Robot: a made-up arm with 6 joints.
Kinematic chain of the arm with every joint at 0, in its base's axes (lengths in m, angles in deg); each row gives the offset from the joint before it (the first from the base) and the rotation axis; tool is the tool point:
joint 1: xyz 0 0 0.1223 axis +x
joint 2: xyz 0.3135 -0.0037 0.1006 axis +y
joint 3: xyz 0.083 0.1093 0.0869 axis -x
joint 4: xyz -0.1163 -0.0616 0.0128 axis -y
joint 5: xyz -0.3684 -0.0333 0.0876 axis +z
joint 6: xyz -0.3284 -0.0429 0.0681 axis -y
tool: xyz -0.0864 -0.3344 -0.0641
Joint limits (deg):
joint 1: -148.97..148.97
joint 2: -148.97..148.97
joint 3: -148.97..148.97
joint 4: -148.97..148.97
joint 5: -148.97..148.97
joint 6: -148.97..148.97
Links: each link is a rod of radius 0.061 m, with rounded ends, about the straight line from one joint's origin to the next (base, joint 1, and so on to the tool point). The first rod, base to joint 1, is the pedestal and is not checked.
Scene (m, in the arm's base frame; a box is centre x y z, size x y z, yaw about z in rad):
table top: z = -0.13
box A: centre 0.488 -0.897 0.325 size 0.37 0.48 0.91 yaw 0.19
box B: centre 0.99 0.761 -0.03 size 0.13 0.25 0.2 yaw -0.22
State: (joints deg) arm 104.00 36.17 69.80 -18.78 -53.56 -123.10
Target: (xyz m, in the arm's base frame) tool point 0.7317 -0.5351 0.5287
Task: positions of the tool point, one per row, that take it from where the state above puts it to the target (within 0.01 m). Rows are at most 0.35 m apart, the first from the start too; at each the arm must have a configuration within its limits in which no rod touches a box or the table.
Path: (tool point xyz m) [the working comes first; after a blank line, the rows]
Joints at the target: 118.15 69.59 13.67 -56.78 -137.55 -127.52
Straight joint move there: touches box A.

1: -0.0651 -0.7630 0.7980
2: 0.0121 -0.4957 1.0036
3: 0.1046 -0.1782 1.0885
4: 0.2039 0.1358 1.0426
5: 0.3010 0.3924 0.8810
6: 0.3280 0.1165 0.9753
7: 0.4008 -0.1516 0.9640
8: 0.5044 -0.3659 0.8633
9: 0.6209 -0.4972 0.7053
10: 0.7317 -0.5351 0.5287

